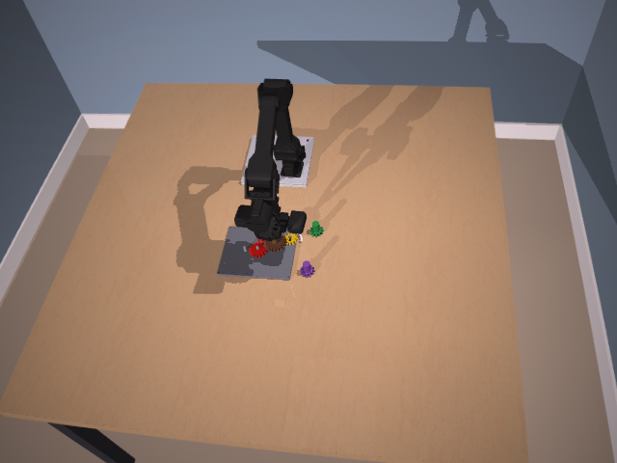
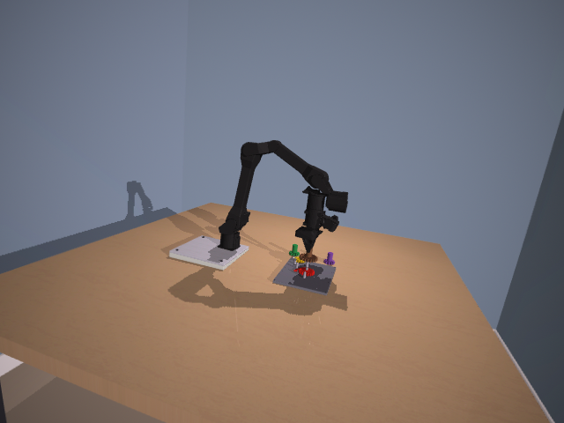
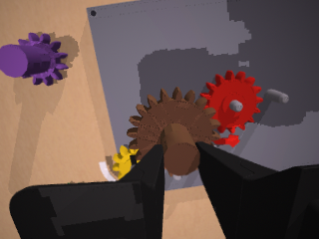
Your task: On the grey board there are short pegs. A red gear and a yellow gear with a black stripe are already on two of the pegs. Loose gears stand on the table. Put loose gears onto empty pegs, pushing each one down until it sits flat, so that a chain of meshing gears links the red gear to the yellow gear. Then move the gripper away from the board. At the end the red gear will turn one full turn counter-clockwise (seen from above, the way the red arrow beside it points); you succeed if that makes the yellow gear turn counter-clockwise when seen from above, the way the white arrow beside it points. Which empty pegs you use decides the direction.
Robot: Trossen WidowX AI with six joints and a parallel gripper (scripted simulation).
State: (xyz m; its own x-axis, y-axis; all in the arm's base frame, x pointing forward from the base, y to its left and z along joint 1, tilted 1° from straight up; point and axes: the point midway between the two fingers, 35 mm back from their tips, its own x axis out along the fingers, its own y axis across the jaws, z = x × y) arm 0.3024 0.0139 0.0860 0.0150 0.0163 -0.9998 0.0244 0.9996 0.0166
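The yellow gear lies 5 cm below my gripper tip, 4 cm behind it and 3 cm to the left of it. The rest, counted from my gripper tip: red arrow 6 cm below, 4 cm to the right, 2 cm behind; large brown gear 1 cm below; red gear 5 cm to the right, 5 cm below, 1 cm ahead.
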